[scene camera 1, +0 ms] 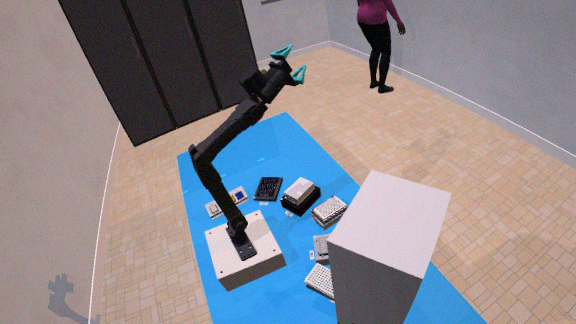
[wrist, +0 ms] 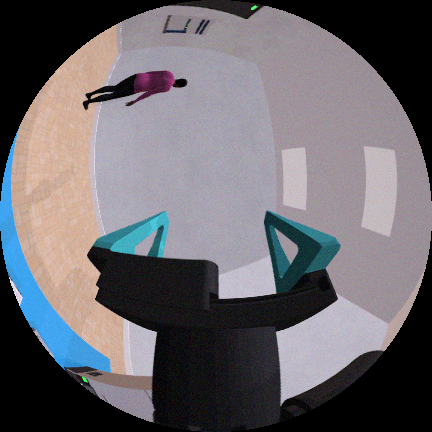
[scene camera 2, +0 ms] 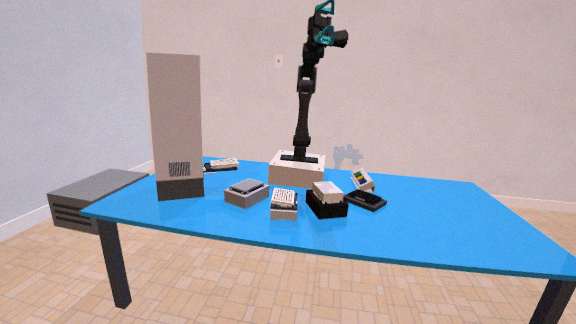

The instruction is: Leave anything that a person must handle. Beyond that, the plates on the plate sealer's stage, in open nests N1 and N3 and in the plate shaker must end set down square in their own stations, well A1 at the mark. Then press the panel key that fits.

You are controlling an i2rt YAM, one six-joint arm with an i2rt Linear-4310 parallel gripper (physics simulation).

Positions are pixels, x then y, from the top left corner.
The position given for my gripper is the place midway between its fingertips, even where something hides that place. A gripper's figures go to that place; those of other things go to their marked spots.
Labels:
My gripper (scene camera 1: pixel 298 55): 100 cm from the lens. A tall grey cabinet (scene camera 1: pixel 379 251): 53 cm from the lens.

